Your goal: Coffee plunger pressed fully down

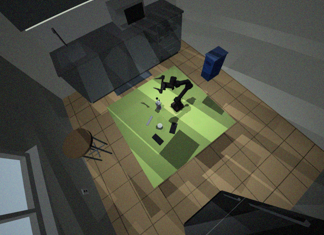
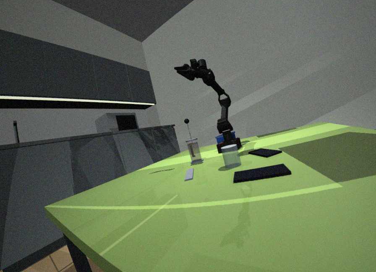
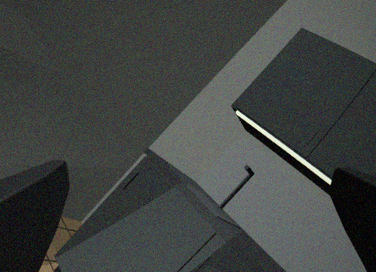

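The coffee press lies 2 cm behind my gripper tip, 2 cm to the right of it and 44 cm below it.
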